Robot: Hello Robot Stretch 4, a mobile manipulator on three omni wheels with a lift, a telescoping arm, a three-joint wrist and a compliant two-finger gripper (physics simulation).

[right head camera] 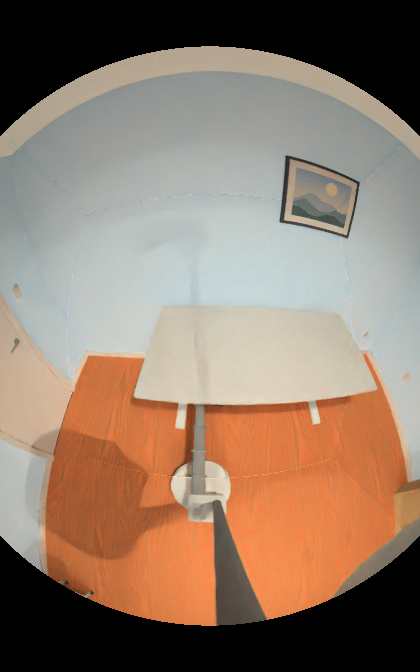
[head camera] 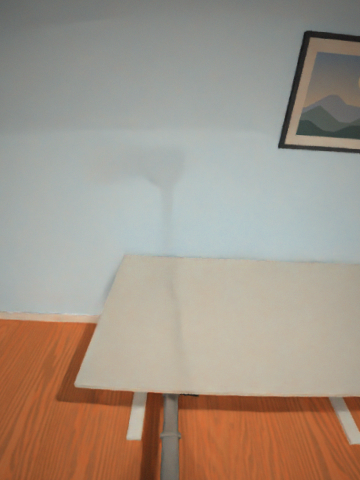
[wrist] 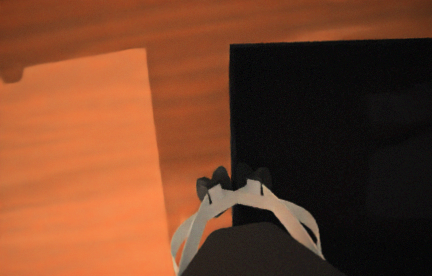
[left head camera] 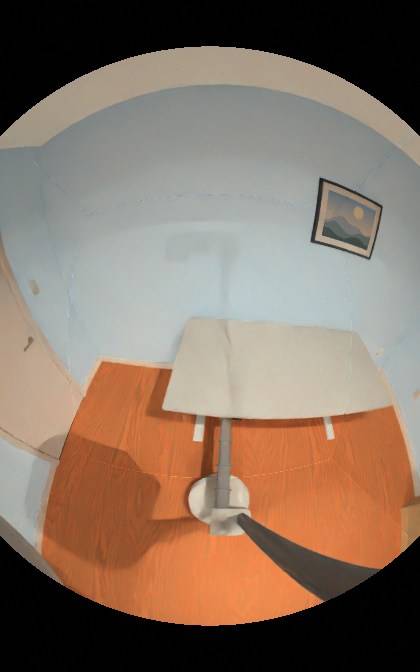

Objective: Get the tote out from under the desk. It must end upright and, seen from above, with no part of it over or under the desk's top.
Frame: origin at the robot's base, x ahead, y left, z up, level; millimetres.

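Seen in the pictures: gripper, fingertip midpoint: (wrist: 233,179).
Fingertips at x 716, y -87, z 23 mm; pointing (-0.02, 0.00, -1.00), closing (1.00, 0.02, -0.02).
Note:
A point is followed by its place in that frame.
The tote (wrist: 320,125) {x 819, y -52, z -25 mm} is black and shows in the wrist view, filling the right side over the wood floor. Its left wall stands between my fingertips. My gripper (wrist: 233,179) {x 716, y -87, z 23 mm} is shut on that wall, one fingertip outside and one inside. The desk (head camera: 250,325) {x 707, y -348, z 692 mm} (left head camera: 290,370) {x 731, y -379, z 692 mm} (right head camera: 260,355) {x 725, y -365, z 692 mm} has a pale grey top. It hides the tote and the gripper in the head views. A small dark piece shows at its front edge, too little to tell what it is. My arm (head camera: 170,435) {x 380, y -1, z 454 mm} (left head camera: 224,450) {x 316, y -1, z 447 mm} (right head camera: 199,435) {x 324, y -4, z 446 mm} reaches under the front edge, left of the desk's middle.
Two white desk feet, the left foot (head camera: 136,417) (left head camera: 199,429) (right head camera: 180,417) and the right foot (head camera: 346,421) (left head camera: 328,428) (right head camera: 314,413), stick out in front, with my arm between them, nearer the left one. A tan box (right head camera: 407,500) stands at the far right. A wall is behind the desk.

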